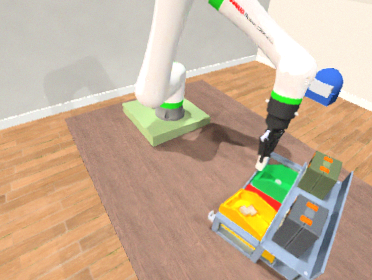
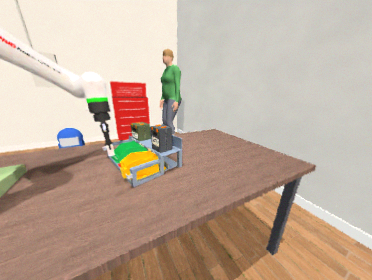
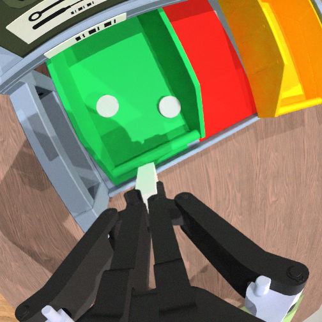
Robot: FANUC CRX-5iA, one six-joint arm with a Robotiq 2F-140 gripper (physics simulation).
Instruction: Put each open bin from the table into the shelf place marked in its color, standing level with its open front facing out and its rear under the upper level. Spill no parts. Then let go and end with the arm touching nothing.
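Places are measured from the arm's base along level axes (x up, y left, z back), in centimetres.
Pixels of known places: gripper, fingertip midpoint: (image 1: 259,168) (image 2: 111,155); arm's base at its link origin: (image 1: 169,113).
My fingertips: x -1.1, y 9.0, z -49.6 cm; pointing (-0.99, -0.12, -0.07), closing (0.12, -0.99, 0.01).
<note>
For each thing: its top centre in the pictures, then the offset to it from my fingertips. Level surfaces: height alone.
- yellow bin at its top centre: (image 1: 255,209) (image 2: 140,155) dx +5.7, dy -19.4, dz -12.0 cm
- brown table at its surface level: dx -3.6 cm
- olive box at its top centre: (image 1: 326,164) (image 2: 140,123) dx +16.3, dy +3.3, dz -17.7 cm
- dark grey box at its top centre: (image 1: 309,213) (image 2: 161,126) dx +18.8, dy -18.9, dz -23.3 cm
The green bin (image 1: 275,181) (image 2: 131,149) (image 3: 120,65) sits in the shelf's lower level, its open front facing out; two white round parts (image 3: 107,106) (image 3: 169,106) lie in it. The yellow bin (image 1: 240,202) (image 2: 140,161) (image 3: 257,60) sits at the other end of that level, holding pale parts (image 1: 248,210). I cannot tell exactly how level either bin stands. The red marked place (image 1: 263,196) (image 3: 215,75) between them holds no bin. My gripper (image 1: 262,163) (image 2: 110,152) (image 3: 148,175) is shut and empty, its pale tips at the green bin's front lip; whether they touch is unclear.
The grey-blue shelf (image 1: 285,161) (image 2: 176,150) (image 3: 37,112) stands on the brown table (image 1: 170,200) (image 2: 225,175) (image 3: 250,185). Its upper level carries an olive box (image 1: 321,174) (image 2: 140,131) and a dark grey box (image 1: 302,225) (image 2: 161,138). The shelf's end frame is close beside the green bin.
</note>
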